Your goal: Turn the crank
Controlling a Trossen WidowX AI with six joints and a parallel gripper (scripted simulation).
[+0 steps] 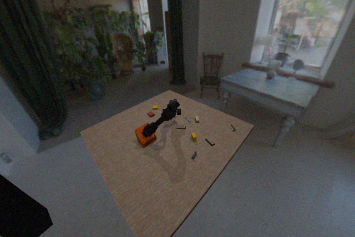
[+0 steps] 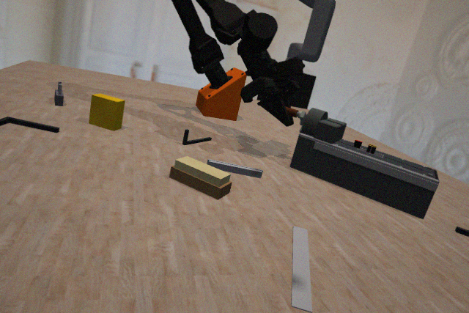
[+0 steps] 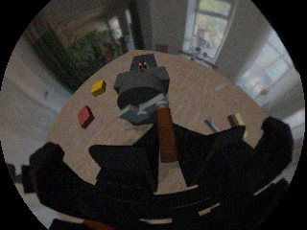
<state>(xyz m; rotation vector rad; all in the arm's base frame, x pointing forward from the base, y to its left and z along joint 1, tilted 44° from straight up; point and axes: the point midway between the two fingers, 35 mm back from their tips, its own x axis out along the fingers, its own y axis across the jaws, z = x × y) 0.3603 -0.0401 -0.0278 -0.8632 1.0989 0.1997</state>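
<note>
Right now my gripper tip is 100 mm to the right of the red pointer and 100 mm short of it. The rest, counted from my gripper tip: tan-and-brown block 230 mm to the right, 120 mm ahead, 60 mm below; then brown crank handle 30 mm above, 10 mm to the right, 10 mm behind; then grey bar 150 mm to the right, 70 mm below, 70 mm ahead.
</note>
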